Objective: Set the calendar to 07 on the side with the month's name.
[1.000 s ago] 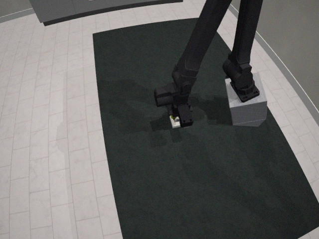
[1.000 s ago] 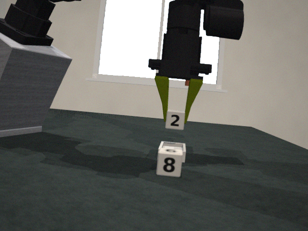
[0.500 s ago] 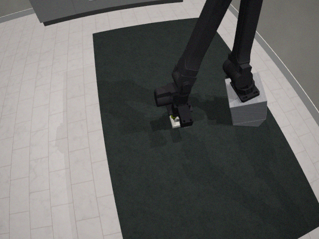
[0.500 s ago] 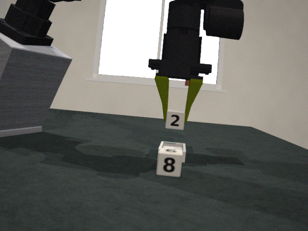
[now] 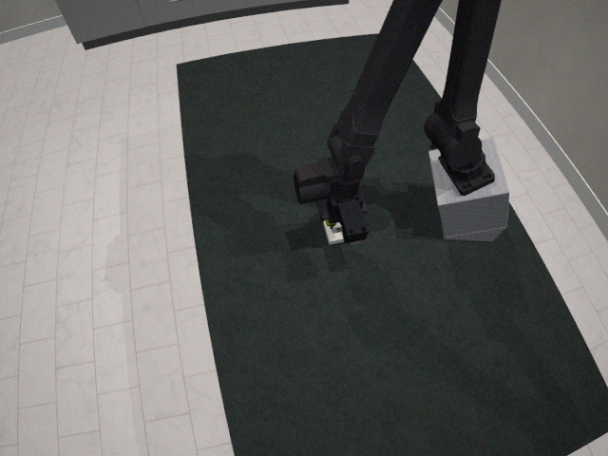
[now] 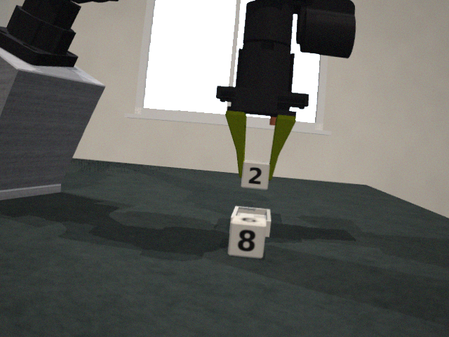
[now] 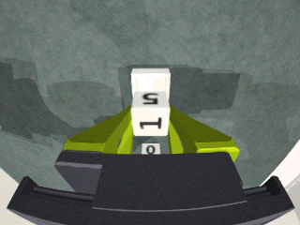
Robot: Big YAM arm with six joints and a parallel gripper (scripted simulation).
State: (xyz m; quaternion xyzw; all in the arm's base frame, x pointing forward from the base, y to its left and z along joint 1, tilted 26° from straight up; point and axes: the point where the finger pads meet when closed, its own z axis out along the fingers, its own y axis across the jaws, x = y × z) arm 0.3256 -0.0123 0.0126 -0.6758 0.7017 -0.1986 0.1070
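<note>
The small white tray lies 5 cm below my hand and 2 cm to the right of it.
</note>
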